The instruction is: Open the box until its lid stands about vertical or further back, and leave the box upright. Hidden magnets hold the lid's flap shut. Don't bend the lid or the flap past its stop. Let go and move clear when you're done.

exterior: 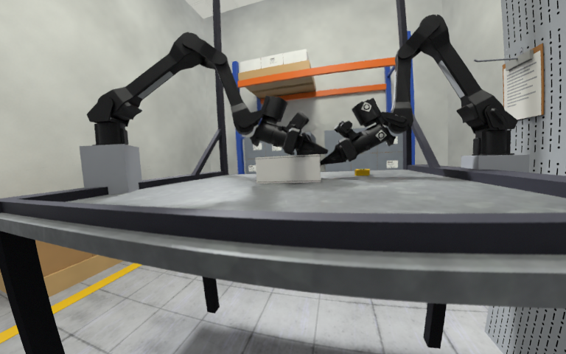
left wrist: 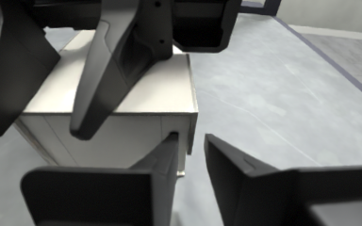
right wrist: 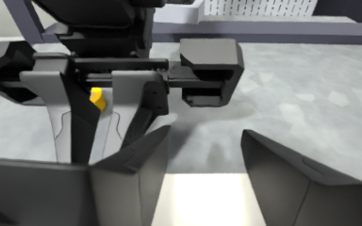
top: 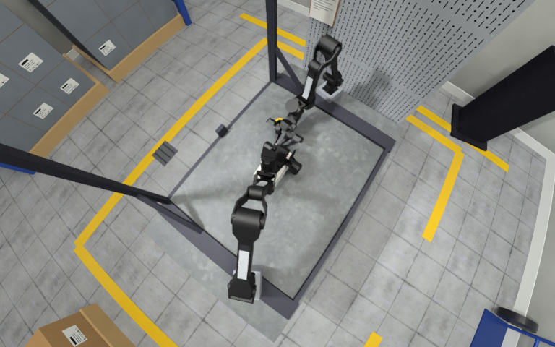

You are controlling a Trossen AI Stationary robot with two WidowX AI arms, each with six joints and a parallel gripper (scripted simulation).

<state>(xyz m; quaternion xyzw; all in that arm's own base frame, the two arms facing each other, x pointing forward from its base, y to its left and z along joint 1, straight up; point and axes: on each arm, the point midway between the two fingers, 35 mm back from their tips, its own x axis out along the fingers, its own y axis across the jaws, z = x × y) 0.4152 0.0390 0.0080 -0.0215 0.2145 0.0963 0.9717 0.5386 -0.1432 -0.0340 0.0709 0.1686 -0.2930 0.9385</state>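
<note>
The white box is 12 cm to the right of my left hand and 1 cm below it. Also, from my left hand: small yellow ring 5 cm behind, 12 cm to the left, 5 cm below.
Right now my right hand is 60 mm past the white box, 70 mm to the left of it and 40 mm above it. From my right hand the other things lie so: small yellow ring 110 mm behind, 170 mm to the left, 80 mm below.
</note>
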